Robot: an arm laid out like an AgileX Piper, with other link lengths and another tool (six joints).
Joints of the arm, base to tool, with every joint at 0 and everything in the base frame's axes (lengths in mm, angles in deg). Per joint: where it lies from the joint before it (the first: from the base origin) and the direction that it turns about. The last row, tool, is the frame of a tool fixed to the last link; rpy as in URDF.
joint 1: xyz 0 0 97.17 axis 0 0 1
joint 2: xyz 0 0 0 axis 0 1 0
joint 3: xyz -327.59 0 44.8 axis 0 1 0
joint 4: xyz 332.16 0 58.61 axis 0.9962 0 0.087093
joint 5: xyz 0 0 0 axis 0 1 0
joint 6: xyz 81.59 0 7.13 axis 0.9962 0 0.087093
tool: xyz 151.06 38 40.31 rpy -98.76 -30.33 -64.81
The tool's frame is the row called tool.
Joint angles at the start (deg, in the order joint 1, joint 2, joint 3, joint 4, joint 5, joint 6):
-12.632 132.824 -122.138 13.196 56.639 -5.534
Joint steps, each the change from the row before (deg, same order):
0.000 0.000 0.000 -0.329 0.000 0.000
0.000 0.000 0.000 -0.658 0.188 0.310
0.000 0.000 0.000 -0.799 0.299 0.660
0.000 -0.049 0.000 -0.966 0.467 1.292
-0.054 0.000 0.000 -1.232 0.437 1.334
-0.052 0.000 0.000 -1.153 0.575 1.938
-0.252 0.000 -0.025 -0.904 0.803 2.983
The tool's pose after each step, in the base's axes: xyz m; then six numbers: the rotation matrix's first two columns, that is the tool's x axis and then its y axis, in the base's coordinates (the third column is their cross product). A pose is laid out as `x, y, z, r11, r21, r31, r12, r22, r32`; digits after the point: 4 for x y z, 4 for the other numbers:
0.7243, -0.0799, 0.1184, 0.4864, -0.8305, -0.2715, -0.8110, -0.3136, -0.4939
0.7233, -0.0817, 0.1172, 0.4825, -0.8339, -0.2680, -0.8148, -0.3151, -0.4866
0.7221, -0.0841, 0.1156, 0.4738, -0.8393, -0.2665, -0.8214, -0.3121, -0.4773
0.7204, -0.0871, 0.1142, 0.4566, -0.8481, -0.2688, -0.8321, -0.3002, -0.4663
0.7185, -0.0918, 0.1121, 0.4377, -0.8584, -0.2676, -0.8434, -0.2888, -0.4530
0.7165, -0.0965, 0.1099, 0.4099, -0.8705, -0.2725, -0.8577, -0.2662, -0.4398
0.7141, -0.1034, 0.1080, 0.3632, -0.8858, -0.2888, -0.8769, -0.2201, -0.4274

